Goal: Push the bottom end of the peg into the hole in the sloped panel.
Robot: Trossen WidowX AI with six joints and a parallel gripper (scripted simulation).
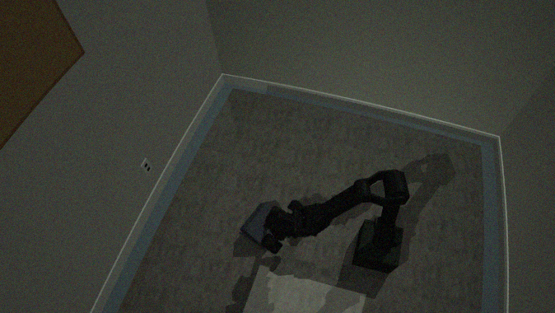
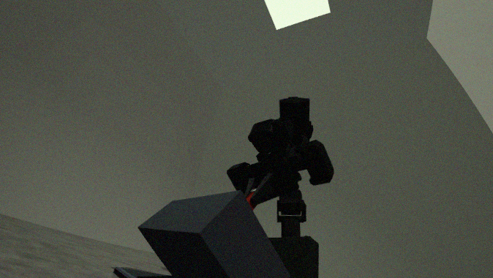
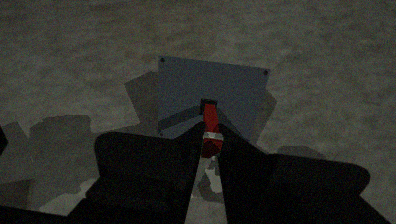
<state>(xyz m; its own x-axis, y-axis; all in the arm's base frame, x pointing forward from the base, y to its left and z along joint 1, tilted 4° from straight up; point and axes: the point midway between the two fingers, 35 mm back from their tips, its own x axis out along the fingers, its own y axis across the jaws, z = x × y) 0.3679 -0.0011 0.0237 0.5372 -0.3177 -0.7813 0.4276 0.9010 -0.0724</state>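
Now: the sloped panel 50 mm ahead of my gripper tip, 20 mm to the right of it and 70 mm below it. Round my gripper tip: red peg: right at my gripper tip.
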